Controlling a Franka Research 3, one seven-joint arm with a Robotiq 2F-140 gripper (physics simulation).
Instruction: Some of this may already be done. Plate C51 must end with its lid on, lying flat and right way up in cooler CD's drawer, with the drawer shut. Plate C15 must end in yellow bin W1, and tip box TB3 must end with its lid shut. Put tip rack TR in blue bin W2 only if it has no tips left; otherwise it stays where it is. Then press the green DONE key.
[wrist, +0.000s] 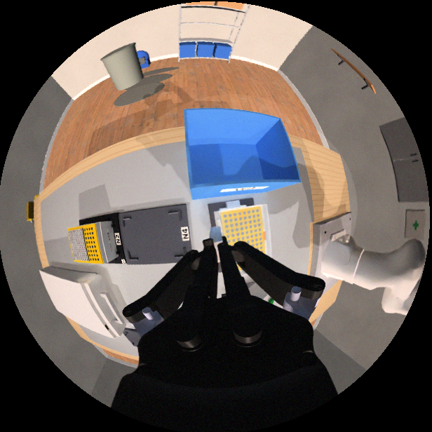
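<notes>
My gripper (216, 234) is shut and empty, with its fingertips at the near left edge of a yellow rack in this view. That yellow rack (242, 225) has a grid of greyish holes; I cannot tell surely whether any hold tips, and its lower part is hidden by a finger. A big open blue bin (235, 155) stands beyond it; its label is unreadable, and its visible inside shows no object. At the left, a yellow box (93, 243) has pale tips on one side and dark holes on the other, beside a grey upright part. Plates C51 and C15 cannot be made out.
A dark block (155, 234) marked N4 lies left of the rack, with a label N2 beside it. A white box (80, 295) with a handle stands at the lower left. A small green patch (271, 301) shows behind the right finger. A white robot arm (370, 265) is at the right.
</notes>
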